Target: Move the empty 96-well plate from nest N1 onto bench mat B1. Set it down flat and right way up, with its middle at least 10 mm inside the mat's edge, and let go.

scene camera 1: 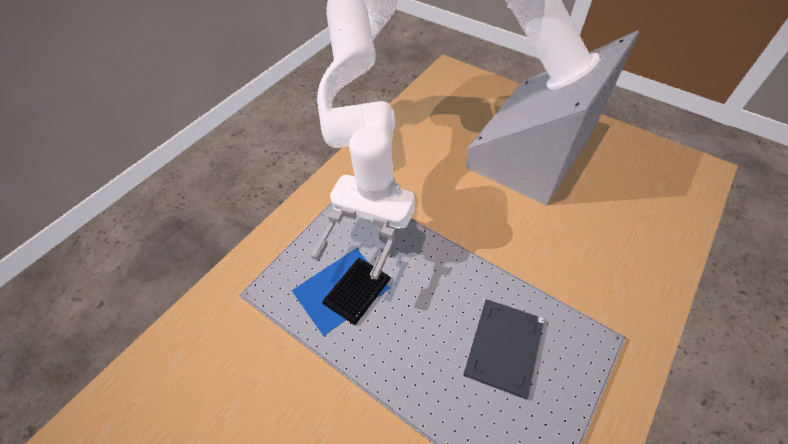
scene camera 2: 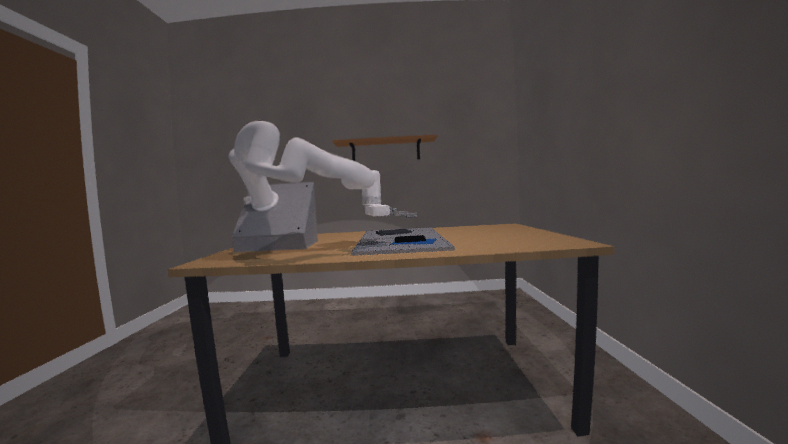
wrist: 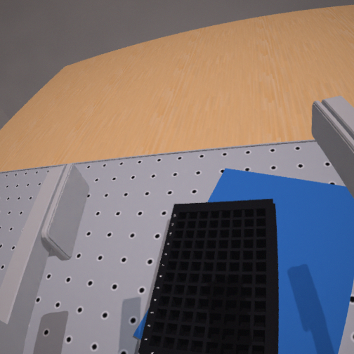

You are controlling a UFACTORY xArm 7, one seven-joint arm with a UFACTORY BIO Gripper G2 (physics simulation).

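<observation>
The black 96-well plate lies flat, wells up, on the blue bench mat B1. It is turned relative to the mat, and part of it sticks out past one mat edge; its middle appears to be over the mat. The near end of the plate is cut off in the wrist view. My gripper is open and empty, raised above the plate, with its fingers wider apart than the plate. Nest N1 is dark grey and empty.
The mat and nest are on a grey perforated board on the wooden table. The grey wedge-shaped arm base stands behind the board. A wall shelf shows in scene camera 2.
</observation>
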